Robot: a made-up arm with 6 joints. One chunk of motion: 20 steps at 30 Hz.
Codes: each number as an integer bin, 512 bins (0 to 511) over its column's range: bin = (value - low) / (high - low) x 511, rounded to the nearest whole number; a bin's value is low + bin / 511 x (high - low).
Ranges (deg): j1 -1.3..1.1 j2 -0.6..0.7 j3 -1.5..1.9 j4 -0.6..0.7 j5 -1..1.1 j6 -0.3..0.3
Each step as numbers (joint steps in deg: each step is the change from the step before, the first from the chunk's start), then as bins.
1 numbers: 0.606 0.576 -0.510 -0.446 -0.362 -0.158
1 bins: 406 462 149 61 155 121
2 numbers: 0.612 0.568 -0.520 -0.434 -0.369 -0.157
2 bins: 407 459 147 65 154 122
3 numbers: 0.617 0.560 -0.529 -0.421 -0.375 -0.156
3 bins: 408 456 146 70 152 123
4 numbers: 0.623 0.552 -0.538 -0.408 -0.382 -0.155
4 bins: 409 453 145 75 150 123
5 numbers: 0.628 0.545 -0.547 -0.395 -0.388 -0.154
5 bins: 411 450 143 81 149 124
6 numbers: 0.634 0.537 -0.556 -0.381 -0.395 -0.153
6 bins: 412 447 142 86 147 125
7 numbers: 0.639 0.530 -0.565 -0.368 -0.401 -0.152
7 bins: 413 444 141 91 146 126
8 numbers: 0.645 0.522 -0.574 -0.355 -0.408 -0.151
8 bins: 414 441 139 96 144 127
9 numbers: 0.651 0.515 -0.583 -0.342 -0.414 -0.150
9 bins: 415 438 138 101 143 128
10 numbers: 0.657 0.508 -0.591 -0.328 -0.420 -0.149
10 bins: 417 436 137 107 141 129
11 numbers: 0.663 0.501 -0.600 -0.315 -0.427 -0.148
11 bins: 418 433 135 112 139 129
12 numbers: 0.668 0.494 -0.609 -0.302 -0.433 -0.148
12 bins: 419 430 134 117 138 129
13 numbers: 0.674 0.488 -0.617 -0.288 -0.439 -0.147
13 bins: 420 428 133 123 137 130
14 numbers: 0.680 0.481 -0.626 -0.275 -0.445 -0.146
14 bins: 422 425 131 128 135 131
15 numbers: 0.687 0.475 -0.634 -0.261 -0.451 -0.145
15 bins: 423 423 130 133 134 132
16 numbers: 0.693 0.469 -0.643 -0.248 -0.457 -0.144
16 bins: 424 420 129 138 132 133
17 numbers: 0.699 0.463 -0.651 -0.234 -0.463 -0.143
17 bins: 426 418 128 144 131 134
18 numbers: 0.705 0.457 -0.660 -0.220 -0.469 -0.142
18 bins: 427 415 126 149 129 135
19 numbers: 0.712 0.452 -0.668 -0.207 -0.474 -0.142
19 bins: 428 414 125 154 128 135
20 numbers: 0.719 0.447 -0.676 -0.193 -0.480 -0.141
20 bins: 430 412 124 160 127 135
